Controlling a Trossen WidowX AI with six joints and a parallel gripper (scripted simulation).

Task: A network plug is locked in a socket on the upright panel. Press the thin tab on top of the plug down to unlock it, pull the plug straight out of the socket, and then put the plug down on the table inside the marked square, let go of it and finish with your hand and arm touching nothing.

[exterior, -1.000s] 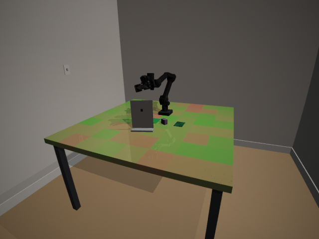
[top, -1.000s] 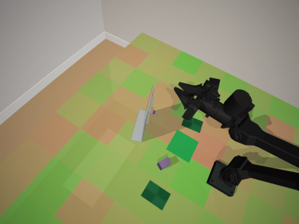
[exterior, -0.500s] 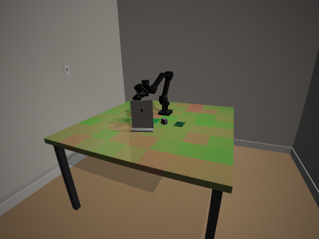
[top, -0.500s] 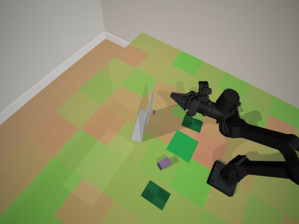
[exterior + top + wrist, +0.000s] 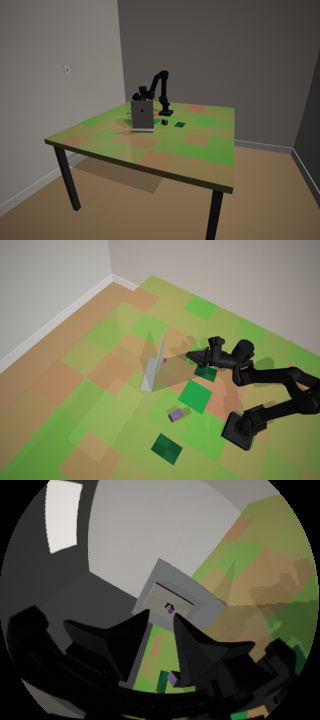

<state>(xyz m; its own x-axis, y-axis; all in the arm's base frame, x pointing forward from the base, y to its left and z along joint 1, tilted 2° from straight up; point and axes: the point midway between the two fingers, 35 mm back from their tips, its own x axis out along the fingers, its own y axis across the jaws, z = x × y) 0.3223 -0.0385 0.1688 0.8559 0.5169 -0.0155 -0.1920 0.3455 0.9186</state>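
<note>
Now: the network plug 60 mm to the left of my gripper tip, 60 mm ahead of it and 30 mm below it. The rest, counted from my gripper tip: grey upright panel (90 mm below, 80 mm ahead, 70 mm to the left); then green marked square (190 mm below, 120 mm behind, 20 mm to the left).
</note>
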